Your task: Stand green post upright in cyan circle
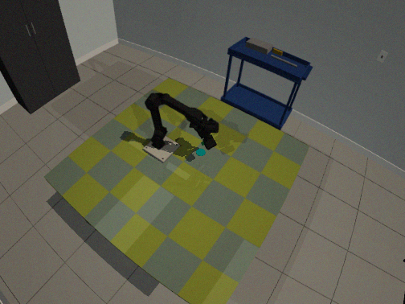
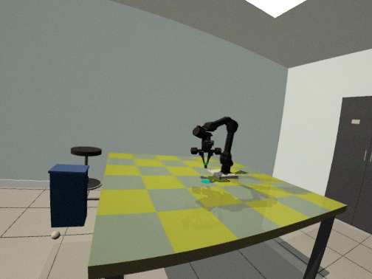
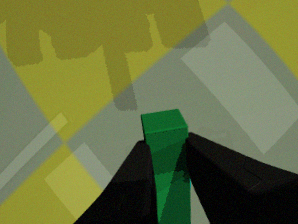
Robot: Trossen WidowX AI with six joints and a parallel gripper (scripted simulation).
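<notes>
My gripper tip is now 4 cm past the cyan circle, 3 cm to the left of it and 12 cm above it. Round my gripper tip: green post 1 cm behind, 1 cm to the right, 1 cm below.
</notes>
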